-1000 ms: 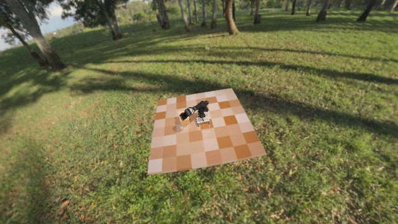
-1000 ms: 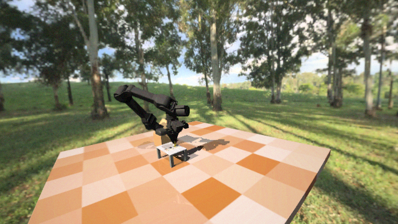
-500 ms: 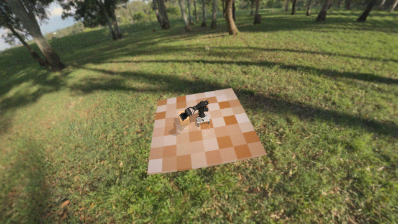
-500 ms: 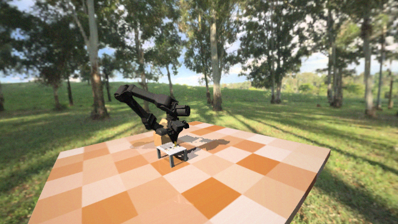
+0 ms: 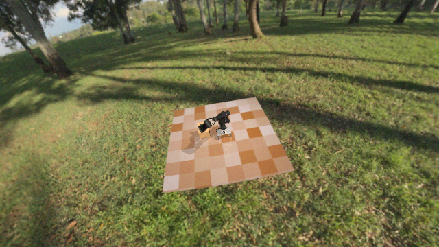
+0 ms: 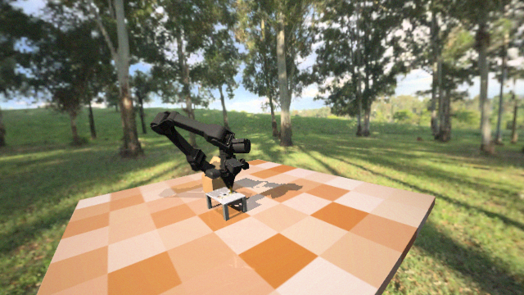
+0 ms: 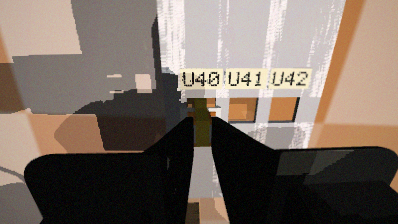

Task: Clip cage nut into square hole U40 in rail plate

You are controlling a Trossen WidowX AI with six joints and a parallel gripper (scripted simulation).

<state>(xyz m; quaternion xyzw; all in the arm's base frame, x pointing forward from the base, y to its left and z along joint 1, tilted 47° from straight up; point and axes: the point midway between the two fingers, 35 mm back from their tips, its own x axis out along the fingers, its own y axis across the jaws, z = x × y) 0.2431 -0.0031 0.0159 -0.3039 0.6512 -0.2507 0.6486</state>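
The cage nut lies 10 mm below my gripper tip.
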